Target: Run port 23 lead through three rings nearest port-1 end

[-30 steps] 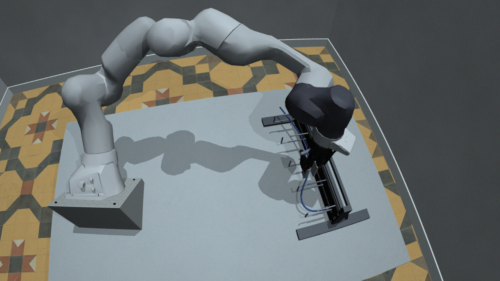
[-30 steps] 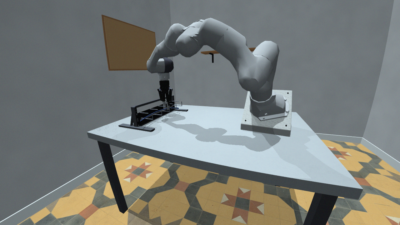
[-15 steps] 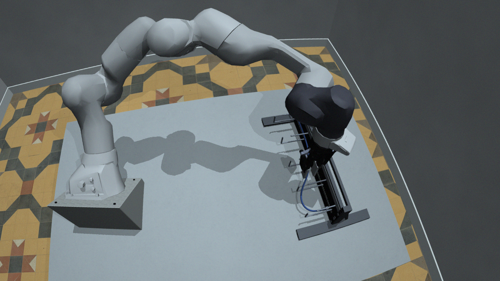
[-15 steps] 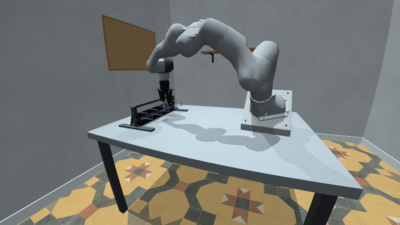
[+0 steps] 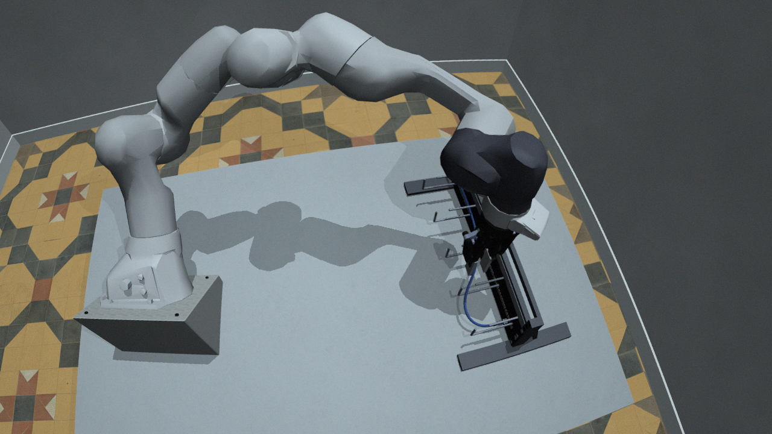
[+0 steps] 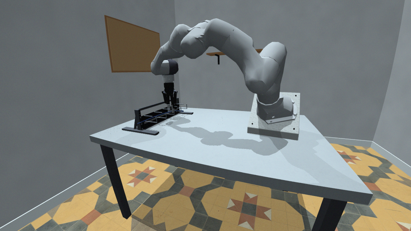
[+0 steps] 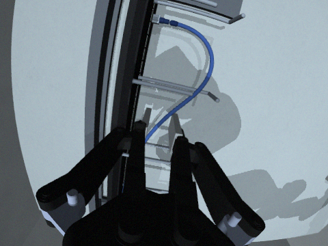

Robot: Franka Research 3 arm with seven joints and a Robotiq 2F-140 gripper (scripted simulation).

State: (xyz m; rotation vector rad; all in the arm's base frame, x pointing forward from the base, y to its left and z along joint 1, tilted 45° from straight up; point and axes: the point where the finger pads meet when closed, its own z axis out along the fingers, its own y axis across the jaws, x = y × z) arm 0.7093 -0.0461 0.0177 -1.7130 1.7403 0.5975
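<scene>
Right now the rack is 60 mm ahead of my hand, 50 mm to the left of it and 20 mm below it.
</scene>
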